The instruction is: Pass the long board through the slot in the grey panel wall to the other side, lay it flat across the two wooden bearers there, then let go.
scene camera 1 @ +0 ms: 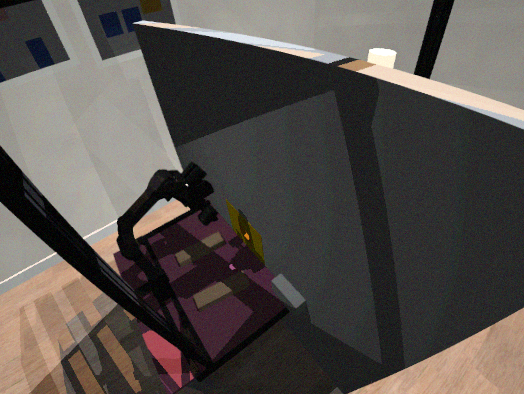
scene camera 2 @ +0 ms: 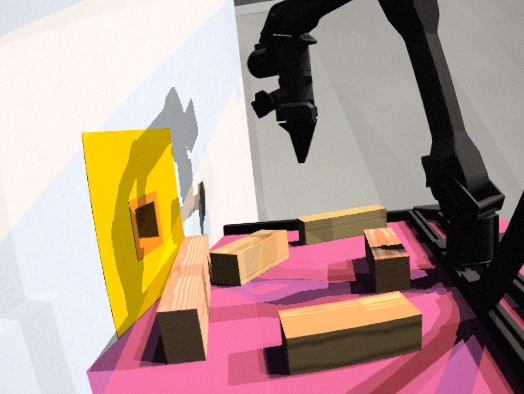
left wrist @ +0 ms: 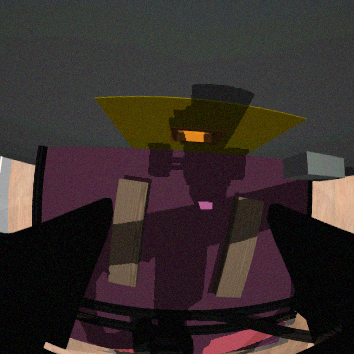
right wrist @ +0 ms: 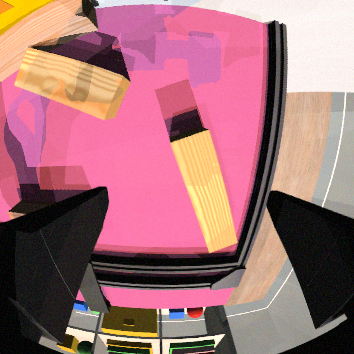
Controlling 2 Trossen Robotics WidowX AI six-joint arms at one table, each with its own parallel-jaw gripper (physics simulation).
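Seen in the pictures: left gripper, between the fingertips: [left wrist: 194, 210]; right gripper, between the fingertips: [scene camera 2: 303, 159] [right wrist: 191, 197]; left arm's base, origin of its link: [scene camera 1: 164, 293] [left wrist: 170, 324]; right arm's base, origin of its link: [scene camera 2: 474, 259].
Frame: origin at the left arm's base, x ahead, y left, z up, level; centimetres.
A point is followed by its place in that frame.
Note:
The likely long board [scene camera 2: 184, 285] @(x 56.7, y -12.9, z 3.8 cm) [right wrist: 45, 25] @(x 52.7, y 7.8, z 3.8 cm), the longest wooden piece in scene camera 2, lies on the pink mat beside the panel wall [scene camera 1: 310, 200] @(x 43.2, y -38.5, z 58.9 cm) [scene camera 2: 50, 100] @(x 48.3, y -20.6, z 24.8 cm) [left wrist: 75, 65] @(x 43.3, y 10.8, z 27.5 cm). The orange-edged slot [scene camera 2: 149, 248] @(x 48.4, y -2.8, z 5.6 cm) [scene camera 1: 246, 236] @(x 43.6, y -1.8, z 6.2 cm) [left wrist: 194, 136] @(x 43.9, y -2.2, z 6.3 cm) is in the wall. Beyond it lie two roughly parallel wooden bearers, one [scene camera 1: 215, 241] @(x 31.6, y 8.4, z 1.8 cm) [left wrist: 129, 235] @(x 23.9, y 9.7, z 1.9 cm) farther back and one [scene camera 1: 212, 296] @(x 16.5, y -15.0, z 1.9 cm) [left wrist: 240, 250] @(x 21.3, y -14.2, z 1.9 cm) nearer in scene camera 1. My left gripper [scene camera 1: 207, 216] @(x 31.9, y 0.4, z 29.6 cm) [left wrist: 194, 210] @(x 31.9, y 0.4, z 29.6 cm) is open above the bearer side. My right gripper [scene camera 2: 301, 160] @(x 67.7, y 23.4, z 13.4 cm) [right wrist: 191, 197] @(x 67.7, y 23.4, z 13.4 cm) is open and empty, high above the board side.
A yellow plate [scene camera 2: 105, 170] @(x 48.4, y -11.3, z 17.0 cm) [scene camera 1: 233, 212] @(x 43.1, y 5.7, z 16.9 cm) [left wrist: 125, 115] @(x 43.1, y 8.5, z 16.2 cm) surrounds the slot. Other wooden blocks lie near the board [scene camera 2: 250, 257] @(x 60.3, y 5.3, z 1.4 cm) [right wrist: 72, 85] @(x 60.6, y 11.8, z 2.8 cm), at the back [scene camera 2: 342, 225] @(x 73.7, y 25.4, z 0.6 cm) [right wrist: 204, 190] @(x 72.3, y 27.0, z 2.5 cm), at the right [scene camera 2: 390, 270] @(x 79.4, y -3.6, z 0.9 cm) and in front [scene camera 2: 350, 332] @(x 74.1, y -21.2, z 1.4 cm). A grey block [scene camera 1: 288, 290] @(x 40.7, y -34.5, z 8.1 cm) [left wrist: 325, 165] @(x 40.5, y -33.4, z 8.1 cm) stands by the wall.

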